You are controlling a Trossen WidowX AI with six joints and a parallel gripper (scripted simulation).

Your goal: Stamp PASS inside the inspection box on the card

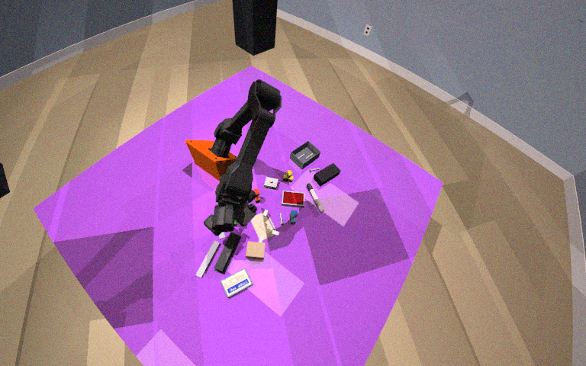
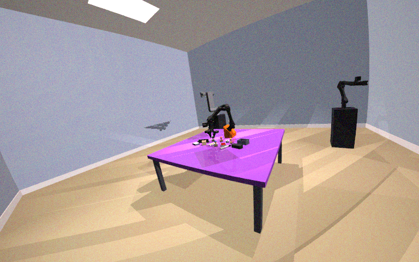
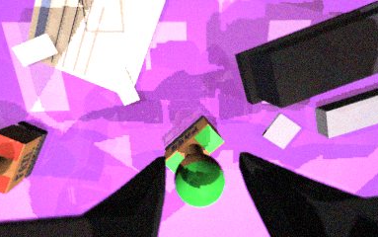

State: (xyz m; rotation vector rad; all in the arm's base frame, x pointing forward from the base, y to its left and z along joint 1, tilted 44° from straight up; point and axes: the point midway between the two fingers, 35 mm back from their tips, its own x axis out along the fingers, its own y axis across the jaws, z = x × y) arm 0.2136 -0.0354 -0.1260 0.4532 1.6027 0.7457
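Now: the green-knobbed PASS stamp 2 cm below my gripper tip. The rest, counted from my gripper tip: red-knobbed stamp 2 cm behind, 12 cm to the left, 2 cm below; then black block 8 cm ahead, 9 cm to the right, 2 cm below; then cream card 8 cm ahead, 7 cm to the left, 4 cm below.
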